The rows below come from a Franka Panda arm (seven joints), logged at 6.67 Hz.
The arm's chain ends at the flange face. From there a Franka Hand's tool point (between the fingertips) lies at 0.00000 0.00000 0.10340 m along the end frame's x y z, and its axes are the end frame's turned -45 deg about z.
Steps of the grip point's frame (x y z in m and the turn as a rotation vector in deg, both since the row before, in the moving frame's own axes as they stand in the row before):
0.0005 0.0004 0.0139 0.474 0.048 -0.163
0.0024 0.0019 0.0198 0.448 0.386 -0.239
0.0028 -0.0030 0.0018 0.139 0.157 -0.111
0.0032 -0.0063 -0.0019 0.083 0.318 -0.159
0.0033 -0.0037 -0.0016 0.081 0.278 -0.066
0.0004 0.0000 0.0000 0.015 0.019 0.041
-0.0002 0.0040 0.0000 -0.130 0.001 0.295
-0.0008 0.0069 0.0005 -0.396 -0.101 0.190
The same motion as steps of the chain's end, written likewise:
0.0012 0.0006 0.0139 0.369 -0.301 -0.163
0.0031 0.0007 0.0198 0.590 -0.044 -0.239
-0.0002 -0.0037 0.0018 0.209 0.013 -0.111
-0.0025 -0.0062 -0.0019 0.284 0.166 -0.159
-0.0005 -0.0045 -0.0016 0.254 0.139 -0.066
0.0003 -0.0002 0.0000 0.024 0.003 0.041
0.0025 0.0028 0.0000 -0.091 0.093 0.295
0.0039 0.0048 0.0005 -0.351 0.209 0.190

